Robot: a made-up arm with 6 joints.
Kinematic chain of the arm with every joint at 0, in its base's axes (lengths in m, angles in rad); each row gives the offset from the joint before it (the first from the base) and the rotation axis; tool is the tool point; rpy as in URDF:
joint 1: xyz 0 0.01 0.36 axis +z
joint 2: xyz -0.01 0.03 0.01 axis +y
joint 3: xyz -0.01 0 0.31 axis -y
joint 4: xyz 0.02 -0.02 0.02 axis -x
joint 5: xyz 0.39 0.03 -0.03 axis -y
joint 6: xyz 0 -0.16 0.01 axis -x
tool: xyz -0.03 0 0 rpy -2.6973 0.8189 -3.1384
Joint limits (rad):
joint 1: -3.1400..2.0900
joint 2: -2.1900..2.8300
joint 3: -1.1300..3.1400
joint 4: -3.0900..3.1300
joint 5: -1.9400..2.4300
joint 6: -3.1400..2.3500
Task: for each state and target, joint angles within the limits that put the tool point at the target. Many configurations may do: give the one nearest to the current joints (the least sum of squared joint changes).
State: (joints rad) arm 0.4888 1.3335 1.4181 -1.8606 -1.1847 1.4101
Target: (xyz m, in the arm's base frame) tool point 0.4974 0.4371 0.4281
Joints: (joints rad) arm 0.6398 1.0328 1.0221 -1.8567 -1.0606 1.4101
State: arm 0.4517 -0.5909 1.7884 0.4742 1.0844 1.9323
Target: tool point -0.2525 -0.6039 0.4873
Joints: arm 0.9889 -0.9419 2.2199 0.5827 1.0373 1.9323
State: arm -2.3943 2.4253 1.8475 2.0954 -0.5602 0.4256
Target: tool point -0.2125 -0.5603 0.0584
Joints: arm -2.0543 2.4258 1.8941 2.1545 -0.5585 0.4256
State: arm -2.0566 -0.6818 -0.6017 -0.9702 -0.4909 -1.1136
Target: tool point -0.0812 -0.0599 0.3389
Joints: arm -2.0244 -0.5146 -1.0961 -1.1009 -0.4786 -1.1136
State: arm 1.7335 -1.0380 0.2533 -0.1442 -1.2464 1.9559
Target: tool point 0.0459 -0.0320 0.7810
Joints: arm 1.4331 -1.2368 -0.1419 -1.0921 -1.1697 1.9559
